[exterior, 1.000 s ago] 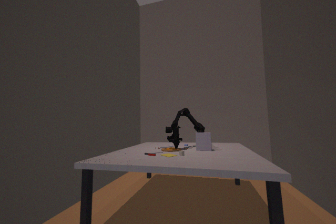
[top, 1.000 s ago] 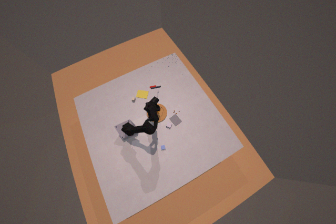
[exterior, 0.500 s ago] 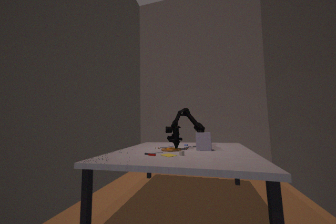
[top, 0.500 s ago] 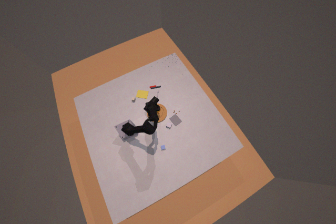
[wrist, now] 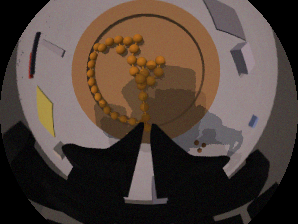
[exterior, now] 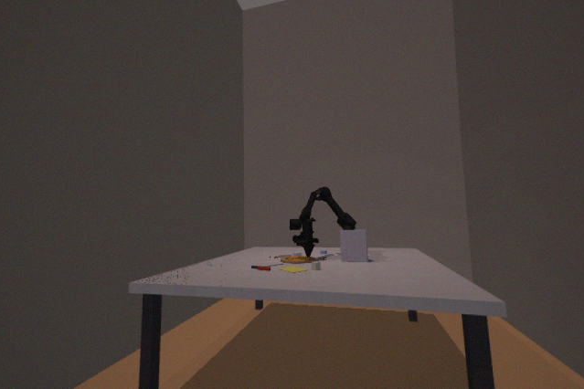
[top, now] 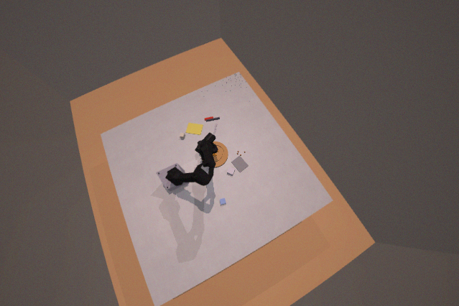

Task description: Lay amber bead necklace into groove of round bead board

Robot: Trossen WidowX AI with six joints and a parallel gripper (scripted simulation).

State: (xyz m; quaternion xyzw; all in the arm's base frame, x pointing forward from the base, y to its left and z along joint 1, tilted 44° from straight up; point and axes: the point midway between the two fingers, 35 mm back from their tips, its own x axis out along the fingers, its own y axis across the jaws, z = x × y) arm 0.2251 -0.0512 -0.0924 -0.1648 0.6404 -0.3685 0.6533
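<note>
Now: gripper tip 6 cm short of the round bead board and 1 cm above it. Also, from my gripper tip: cream cube 25 cm to the left, 7 cm behind; then thin grey bar 17 cm to the left, 16 cm ahead, 2 cm below; then grey square plate 18 cm ahead, 16 cm to the right, 2 cm below.
</note>
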